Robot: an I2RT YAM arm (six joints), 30 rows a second.
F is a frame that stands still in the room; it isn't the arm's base.
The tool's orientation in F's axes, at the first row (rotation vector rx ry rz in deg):
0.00 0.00 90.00
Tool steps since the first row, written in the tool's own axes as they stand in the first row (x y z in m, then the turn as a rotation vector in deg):
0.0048 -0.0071 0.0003 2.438 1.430 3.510
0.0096 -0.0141 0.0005 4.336 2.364 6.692
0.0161 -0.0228 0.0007 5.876 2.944 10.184
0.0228 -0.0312 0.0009 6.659 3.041 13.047
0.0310 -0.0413 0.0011 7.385 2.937 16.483
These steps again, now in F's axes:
0.0071 0.0048 0.0003 -1.430 2.438 3.510
0.0141 0.0096 0.0005 -2.364 4.336 6.692
0.0228 0.0161 0.0007 -2.944 5.876 10.184
0.0312 0.0228 0.0009 -3.041 6.659 13.047
0.0413 0.0310 0.0011 -2.937 7.385 16.483

